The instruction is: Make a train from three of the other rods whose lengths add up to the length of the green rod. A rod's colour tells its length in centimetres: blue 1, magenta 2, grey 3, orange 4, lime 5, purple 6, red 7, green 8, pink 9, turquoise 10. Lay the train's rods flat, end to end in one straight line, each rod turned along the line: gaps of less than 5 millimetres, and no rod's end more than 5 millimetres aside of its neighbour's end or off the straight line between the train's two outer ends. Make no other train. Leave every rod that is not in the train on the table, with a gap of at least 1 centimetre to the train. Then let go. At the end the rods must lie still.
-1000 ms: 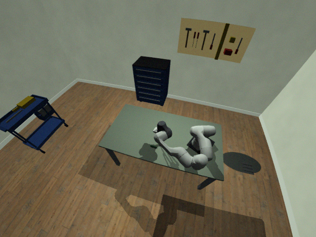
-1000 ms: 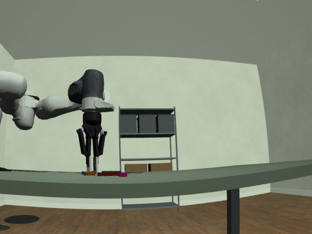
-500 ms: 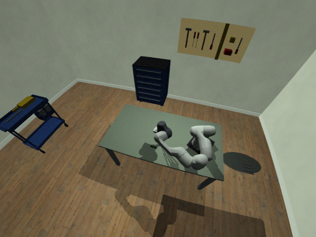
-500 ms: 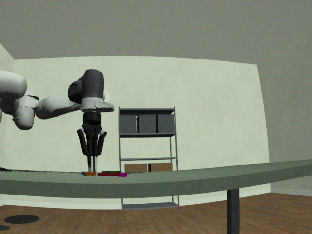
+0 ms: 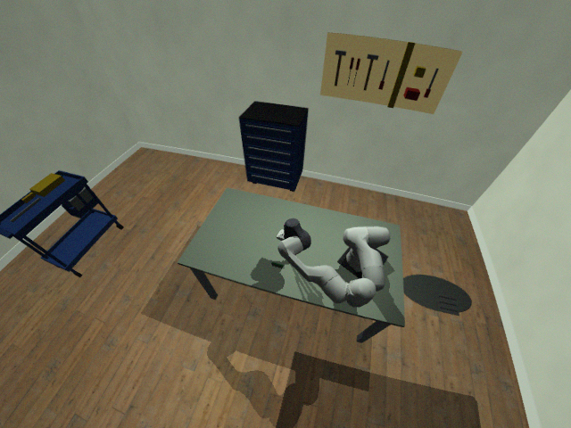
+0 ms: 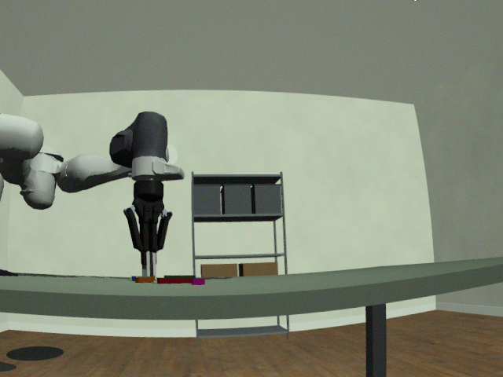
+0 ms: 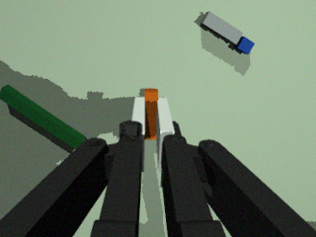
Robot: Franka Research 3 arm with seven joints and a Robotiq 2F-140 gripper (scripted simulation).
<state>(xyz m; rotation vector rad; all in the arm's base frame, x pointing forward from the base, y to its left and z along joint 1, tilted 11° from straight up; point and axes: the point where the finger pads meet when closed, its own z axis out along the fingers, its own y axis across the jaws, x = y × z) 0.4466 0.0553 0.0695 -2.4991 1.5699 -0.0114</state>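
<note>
Now: the grey rod 9 cm to the right of my hand, 3 cm below it and 1 cm behind it. The rest, counted from my hand: green rod 8 cm ahead, 4 cm to the left, 3 cm below; red rod 22 cm to the right, 4 cm ahead, 3 cm below; blue rod 8 cm to the right, 4 cm behind, 3 cm below.
</note>
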